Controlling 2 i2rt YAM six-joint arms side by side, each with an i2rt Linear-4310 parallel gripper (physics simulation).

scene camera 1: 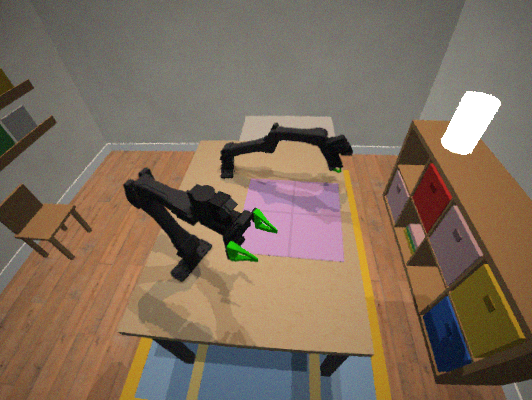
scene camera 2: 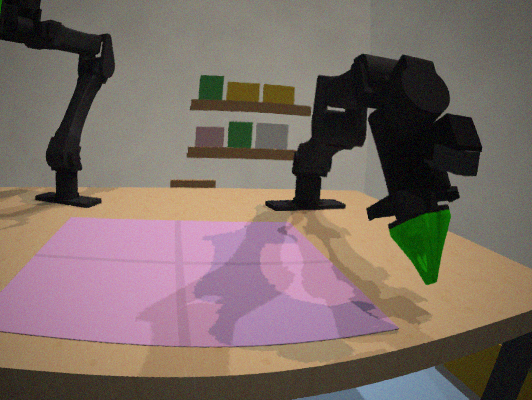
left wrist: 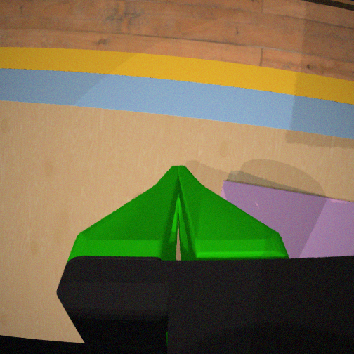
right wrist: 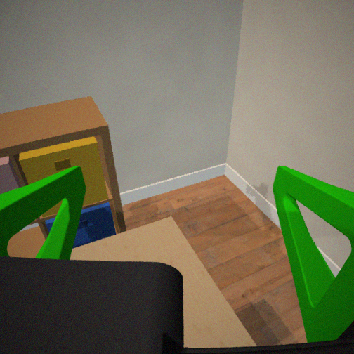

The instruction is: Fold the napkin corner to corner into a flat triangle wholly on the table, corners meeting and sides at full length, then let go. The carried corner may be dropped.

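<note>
The pink napkin [scene camera 1: 315, 235] [scene camera 2: 125, 295] [left wrist: 270, 210] lies flat and unfolded on the table, with crossing crease lines. Shadows of the arms fall on it. My left gripper [scene camera 1: 338, 170] [scene camera 2: 431, 284] [left wrist: 177, 176] is shut and empty, its green tips together. It hangs above the table beside the napkin's near right corner in scene camera 2; in the left wrist view that corner lies right of the tips. My right gripper [scene camera 1: 267, 246] [right wrist: 178, 176] is wide open and empty, raised high; in scene camera 1 it appears left of and partly over the napkin's lower left part, whose corner it hides.
The wooden table [scene camera 1: 300, 305] [scene camera 2: 150, 202] [left wrist: 60, 165] [right wrist: 175, 270] bears both arm bases. A shelf unit [scene camera 1: 472, 165] [right wrist: 55, 115] with coloured boxes stands beyond the table's right side in scene camera 1. A chair [scene camera 1: 47, 217] stands at the left.
</note>
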